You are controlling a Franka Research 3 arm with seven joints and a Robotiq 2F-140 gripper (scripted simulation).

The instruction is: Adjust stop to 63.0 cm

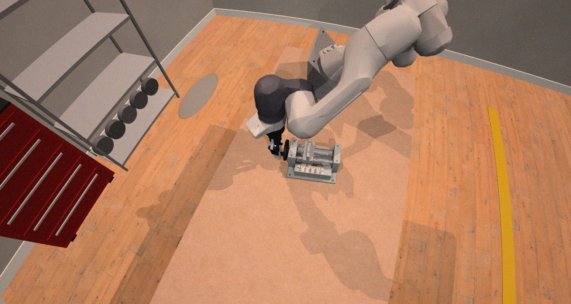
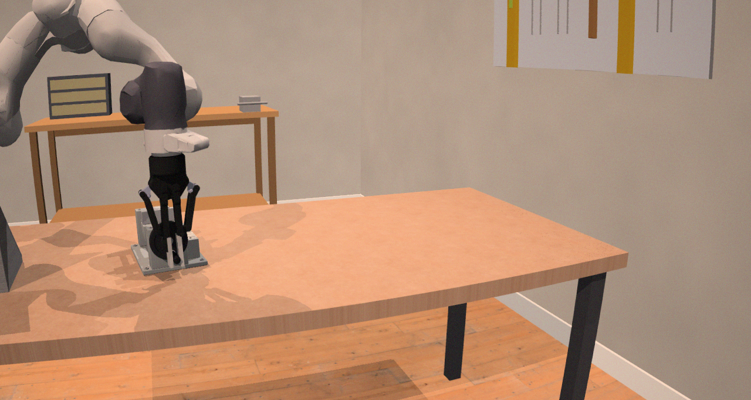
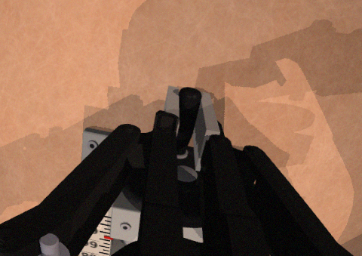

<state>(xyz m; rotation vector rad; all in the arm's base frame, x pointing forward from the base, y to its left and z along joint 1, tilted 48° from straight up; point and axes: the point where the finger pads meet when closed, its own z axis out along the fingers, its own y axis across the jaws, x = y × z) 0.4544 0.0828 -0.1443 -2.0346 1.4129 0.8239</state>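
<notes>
Now: hand 120 mm to the right of the sliding stop, 30 mm below it and 30 mm past it. Also, from my hand: black handwheel 20 mm to the left, 10 mm below, 10 mm behind.
</notes>
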